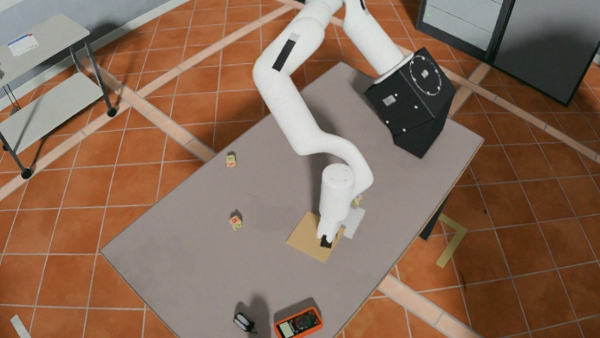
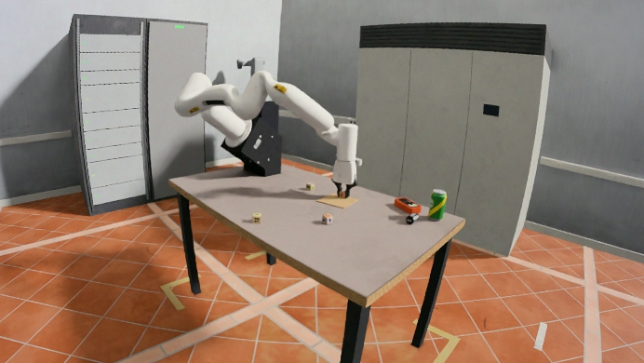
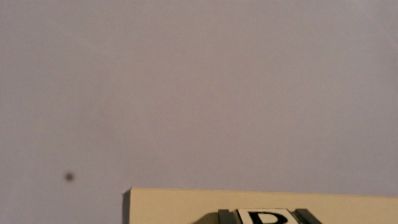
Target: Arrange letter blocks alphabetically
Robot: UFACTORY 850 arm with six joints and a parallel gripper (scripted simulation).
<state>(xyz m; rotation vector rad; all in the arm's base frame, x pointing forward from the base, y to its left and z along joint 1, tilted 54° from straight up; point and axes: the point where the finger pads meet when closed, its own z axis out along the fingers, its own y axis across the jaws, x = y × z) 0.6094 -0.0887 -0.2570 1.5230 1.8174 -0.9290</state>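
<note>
The tan mat is 1 cm ahead of my hand, 5 cm to the right of it and 2 cm below it. The rest, counted from my hand: green can: 43 cm ahead, 8 cm to the left, 4 cm above; orange multimeter: 29 cm ahead, 10 cm to the left, 1 cm below; small black device: 37 cm ahead, 2 cm to the right, 1 cm below.
</note>
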